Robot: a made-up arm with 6 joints.
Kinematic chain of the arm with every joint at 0, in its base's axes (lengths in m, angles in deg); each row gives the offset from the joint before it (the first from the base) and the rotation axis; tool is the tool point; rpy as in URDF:
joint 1: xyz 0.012 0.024 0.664 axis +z
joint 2: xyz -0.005 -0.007 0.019 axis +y
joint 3: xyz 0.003 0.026 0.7 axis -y
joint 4: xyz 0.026 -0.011 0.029 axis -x
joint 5: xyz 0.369 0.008 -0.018 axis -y
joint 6: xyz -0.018 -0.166 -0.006 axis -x
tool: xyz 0.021 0 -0.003 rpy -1.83 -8.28 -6.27
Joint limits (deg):
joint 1: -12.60..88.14
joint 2: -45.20..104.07
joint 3: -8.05..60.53
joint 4: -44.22..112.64
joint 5: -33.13..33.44
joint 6: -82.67..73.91
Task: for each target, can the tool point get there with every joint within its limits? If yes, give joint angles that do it. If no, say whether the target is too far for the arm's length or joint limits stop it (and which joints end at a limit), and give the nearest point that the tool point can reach.
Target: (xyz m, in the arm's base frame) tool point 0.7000 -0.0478 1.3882
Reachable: yes | joints 6.50 23.80 34.46 -4.45 19.37 34.38
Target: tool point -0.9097 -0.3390 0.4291
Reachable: no: joint limits stop it (at a limit: joint 2, joint 3, joint 5) | nearest point -0.7231 -0.2655 1.5048 | short by 1.094 m
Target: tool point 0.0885 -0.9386 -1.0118
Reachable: no: too far | nearest point 0.5431 -0.2492 0.1148 | short by 1.397 m
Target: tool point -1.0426 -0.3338 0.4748
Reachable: no: joint limits stop it (at a limit: joint 2, joint 3, joint 5) | nearest point -0.7364 -0.2299 1.5049 | short by 1.080 m
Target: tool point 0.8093 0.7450 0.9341
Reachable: yes | joints 46.90 67.40 44.55 60.40 25.03 -53.51
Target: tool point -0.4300 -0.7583 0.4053
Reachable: no: joint limits stop it (at a limit: joint 1, joint 2, joint 3, joint 6) | nearest point 0.4224 -0.1784 0.1740 | short by 1.057 m
